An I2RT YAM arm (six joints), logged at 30 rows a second.
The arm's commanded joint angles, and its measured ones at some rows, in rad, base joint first. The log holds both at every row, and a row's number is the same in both.
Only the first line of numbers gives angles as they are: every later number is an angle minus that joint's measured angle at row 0.
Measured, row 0: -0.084 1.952 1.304 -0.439 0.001 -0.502
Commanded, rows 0 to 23: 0.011 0.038 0.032 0.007 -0.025 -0.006; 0.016 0.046 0.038 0.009 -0.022 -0.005; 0.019 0.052 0.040 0.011 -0.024 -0.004; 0.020 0.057 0.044 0.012 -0.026 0.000; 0.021 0.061 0.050 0.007 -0.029 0.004; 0.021 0.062 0.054 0.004 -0.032 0.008; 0.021 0.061 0.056 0.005 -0.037 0.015; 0.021 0.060 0.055 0.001 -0.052 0.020; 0.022 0.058 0.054 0.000 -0.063 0.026; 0.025 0.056 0.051 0.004 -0.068 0.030; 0.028 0.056 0.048 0.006 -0.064 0.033; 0.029 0.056 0.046 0.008 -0.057 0.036; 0.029 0.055 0.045 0.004 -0.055 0.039; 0.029 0.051 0.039 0.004 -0.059 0.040; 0.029 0.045 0.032 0.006 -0.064 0.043; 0.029 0.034 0.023 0.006 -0.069 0.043; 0.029 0.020 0.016 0.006 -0.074 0.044; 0.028 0.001 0.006 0.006 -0.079 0.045; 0.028 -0.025 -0.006 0.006 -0.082 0.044; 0.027 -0.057 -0.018 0.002 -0.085 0.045; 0.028 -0.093 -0.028 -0.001 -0.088 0.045; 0.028 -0.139 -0.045 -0.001 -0.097 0.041; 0.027 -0.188 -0.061 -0.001 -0.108 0.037; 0.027 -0.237 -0.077 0.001 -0.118 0.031
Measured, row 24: 0.021 -0.080 -0.059 0.016 -0.075 0.023
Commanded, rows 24 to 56: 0.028 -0.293 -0.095 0.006 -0.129 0.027; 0.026 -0.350 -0.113 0.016 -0.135 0.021; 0.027 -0.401 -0.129 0.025 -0.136 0.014; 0.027 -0.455 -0.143 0.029 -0.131 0.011; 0.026 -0.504 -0.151 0.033 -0.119 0.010; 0.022 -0.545 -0.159 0.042 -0.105 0.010; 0.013 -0.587 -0.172 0.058 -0.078 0.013; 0.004 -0.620 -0.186 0.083 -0.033 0.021; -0.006 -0.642 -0.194 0.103 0.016 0.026; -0.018 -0.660 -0.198 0.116 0.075 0.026; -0.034 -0.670 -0.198 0.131 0.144 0.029; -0.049 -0.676 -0.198 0.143 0.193 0.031; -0.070 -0.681 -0.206 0.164 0.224 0.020; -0.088 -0.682 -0.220 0.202 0.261 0.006; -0.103 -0.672 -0.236 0.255 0.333 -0.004; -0.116 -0.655 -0.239 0.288 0.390 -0.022; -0.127 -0.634 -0.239 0.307 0.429 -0.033; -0.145 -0.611 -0.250 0.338 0.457 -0.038; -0.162 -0.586 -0.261 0.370 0.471 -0.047; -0.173 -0.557 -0.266 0.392 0.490 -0.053; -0.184 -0.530 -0.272 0.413 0.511 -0.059; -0.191 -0.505 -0.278 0.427 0.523 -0.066; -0.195 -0.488 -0.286 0.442 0.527 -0.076; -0.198 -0.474 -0.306 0.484 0.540 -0.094; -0.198 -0.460 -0.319 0.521 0.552 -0.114; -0.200 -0.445 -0.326 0.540 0.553 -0.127; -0.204 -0.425 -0.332 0.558 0.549 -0.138; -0.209 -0.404 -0.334 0.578 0.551 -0.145; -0.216 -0.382 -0.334 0.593 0.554 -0.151; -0.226 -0.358 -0.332 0.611 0.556 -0.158; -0.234 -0.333 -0.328 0.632 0.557 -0.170; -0.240 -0.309 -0.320 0.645 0.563 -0.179; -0.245 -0.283 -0.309 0.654 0.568 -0.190
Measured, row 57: -0.227 -0.328 -0.341 0.551 0.516 -0.143
